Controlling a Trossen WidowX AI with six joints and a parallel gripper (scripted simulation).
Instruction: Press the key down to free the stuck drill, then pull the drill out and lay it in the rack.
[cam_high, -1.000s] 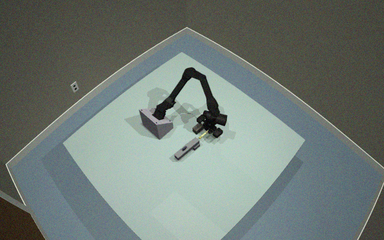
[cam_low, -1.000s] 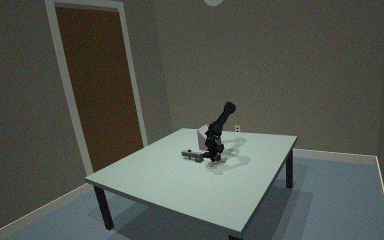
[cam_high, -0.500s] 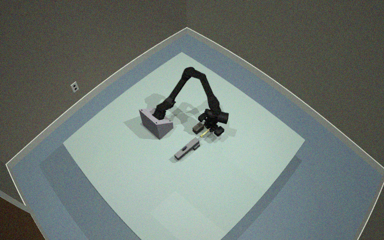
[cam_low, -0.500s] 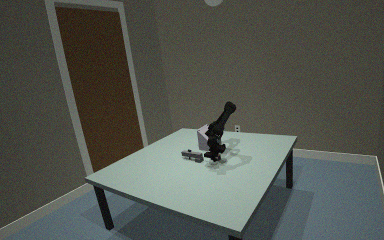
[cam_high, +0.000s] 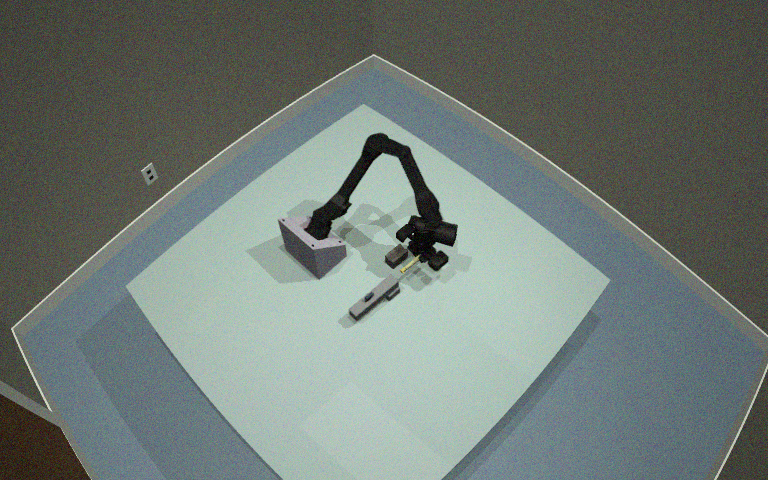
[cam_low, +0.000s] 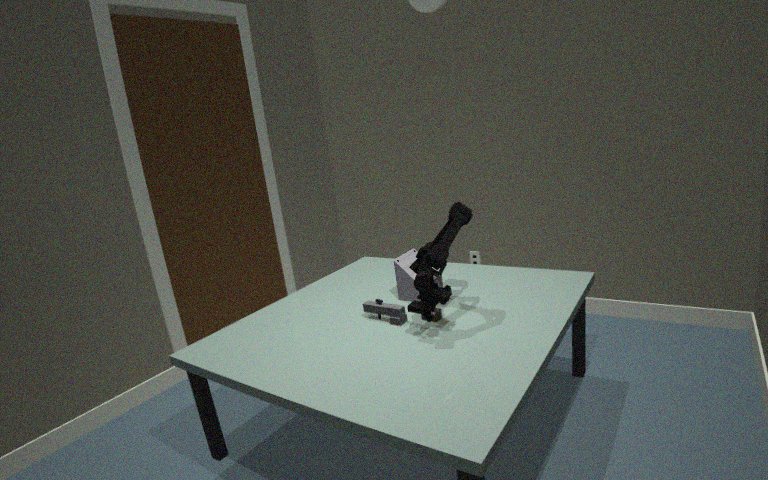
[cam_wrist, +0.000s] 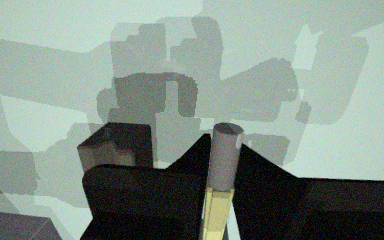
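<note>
The dark rack lies 80 mm behind my gripper tip, 30 mm to the right of it and 10 mm below it. Round my gripper tip: dark key 230 mm to the right, 40 mm behind, 20 mm above; long grey block 200 mm to the right, 30 mm behind, 10 mm above.
</note>
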